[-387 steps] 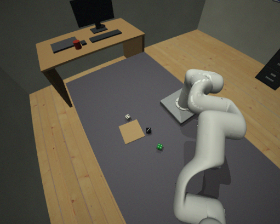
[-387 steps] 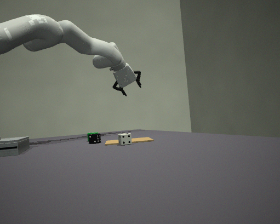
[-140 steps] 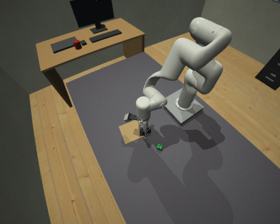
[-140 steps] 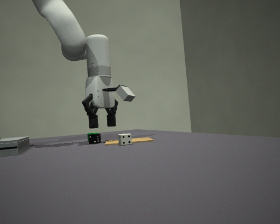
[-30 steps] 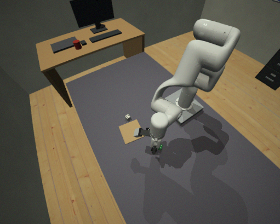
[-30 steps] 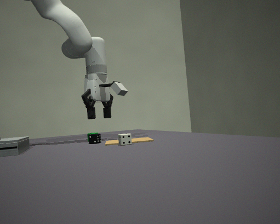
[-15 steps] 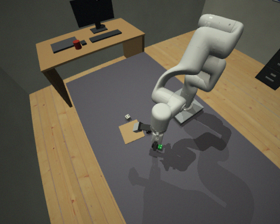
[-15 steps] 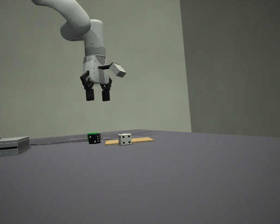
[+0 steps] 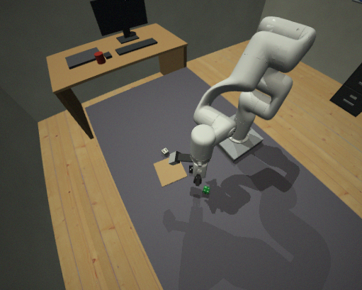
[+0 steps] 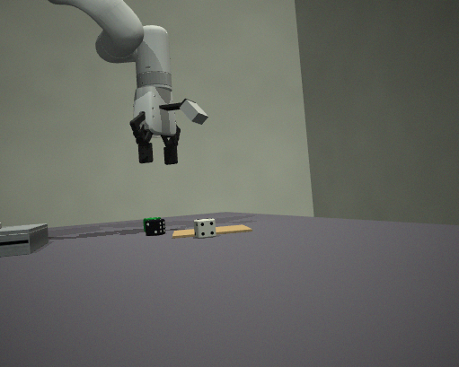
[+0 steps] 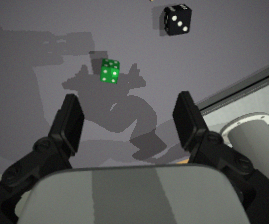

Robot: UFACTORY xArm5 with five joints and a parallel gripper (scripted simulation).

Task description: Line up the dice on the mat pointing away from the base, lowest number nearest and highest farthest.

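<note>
The black die lies 14 cm below my hand, 7 cm to the right of it and 4 cm behind it. The rest, counted from my hand: tan mat 15 cm to the right, 15 cm below, 5 cm ahead; green die 14 cm below, 6 cm to the left, 1 cm behind; white die 25 cm to the right, 14 cm below.
</note>
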